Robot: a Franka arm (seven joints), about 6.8 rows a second.
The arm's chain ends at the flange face. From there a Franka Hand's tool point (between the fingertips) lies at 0.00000 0.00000 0.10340 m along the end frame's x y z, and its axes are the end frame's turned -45 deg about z.
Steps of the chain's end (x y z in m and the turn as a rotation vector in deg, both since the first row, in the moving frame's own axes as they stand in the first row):
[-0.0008, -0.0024, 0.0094, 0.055, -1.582, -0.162]
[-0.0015, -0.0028, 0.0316, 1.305, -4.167, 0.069]
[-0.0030, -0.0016, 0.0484, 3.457, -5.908, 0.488]
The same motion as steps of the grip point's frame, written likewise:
[-0.0008, -0.0043, 0.0094, 1.158, -1.080, -0.162]
[-0.0027, -0.0100, 0.0313, 3.869, -2.024, 0.069]
[-0.0041, -0.0152, 0.0477, 6.622, -1.733, 0.488]

